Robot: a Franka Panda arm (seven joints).
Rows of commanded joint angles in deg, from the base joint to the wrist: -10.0, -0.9, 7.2, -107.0, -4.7, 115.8, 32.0; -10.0, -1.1, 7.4, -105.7, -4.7, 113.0, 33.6; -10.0, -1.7, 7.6, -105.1, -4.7, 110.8, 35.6; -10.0, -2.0, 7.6, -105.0, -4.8, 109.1, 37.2; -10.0, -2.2, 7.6, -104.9, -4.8, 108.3, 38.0; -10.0, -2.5, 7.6, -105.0, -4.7, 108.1, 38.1; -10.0, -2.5, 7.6, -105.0, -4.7, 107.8, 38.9; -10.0, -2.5, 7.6, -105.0, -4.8, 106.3, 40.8; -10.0, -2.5, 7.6, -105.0, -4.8, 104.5, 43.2; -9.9, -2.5, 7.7, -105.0, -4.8, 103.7, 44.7; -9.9, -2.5, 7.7, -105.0, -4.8, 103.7, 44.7; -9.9, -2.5, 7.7, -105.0, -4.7, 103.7, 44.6; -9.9, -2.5, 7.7, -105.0, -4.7, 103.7, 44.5; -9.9, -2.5, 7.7, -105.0, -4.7, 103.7, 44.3; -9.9, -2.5, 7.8, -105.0, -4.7, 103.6, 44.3; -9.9, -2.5, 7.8, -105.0, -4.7, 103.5, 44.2; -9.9, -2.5, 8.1, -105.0, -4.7, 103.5, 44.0
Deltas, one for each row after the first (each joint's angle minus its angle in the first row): 0.0, -0.2, 0.2, 1.3, 0.0, -2.8, 1.6; 0.0, -0.8, 0.4, 1.9, 0.0, -5.0, 3.6; 0.0, -1.1, 0.4, 2.0, -0.1, -6.7, 5.2; 0.0, -1.3, 0.4, 2.1, -0.1, -7.5, 6.0; 0.0, -1.6, 0.4, 2.0, 0.0, -7.7, 6.1; 0.0, -1.6, 0.4, 2.0, 0.0, -8.0, 6.9; 0.0, -1.6, 0.4, 2.0, -0.1, -9.5, 8.8; 0.0, -1.6, 0.4, 2.0, -0.1, -11.3, 11.2; 0.1, -1.6, 0.5, 2.0, -0.1, -12.1, 12.7; 0.1, -1.6, 0.5, 2.0, -0.1, -12.1, 12.7; 0.1, -1.6, 0.5, 2.0, 0.0, -12.1, 12.6; 0.1, -1.6, 0.5, 2.0, 0.0, -12.1, 12.5; 0.1, -1.6, 0.5, 2.0, 0.0, -12.1, 12.3; 0.1, -1.6, 0.6, 2.0, 0.0, -12.2, 12.3; 0.1, -1.6, 0.6, 2.0, 0.0, -12.3, 12.2; 0.1, -1.6, 0.9, 2.0, 0.0, -12.3, 12.0
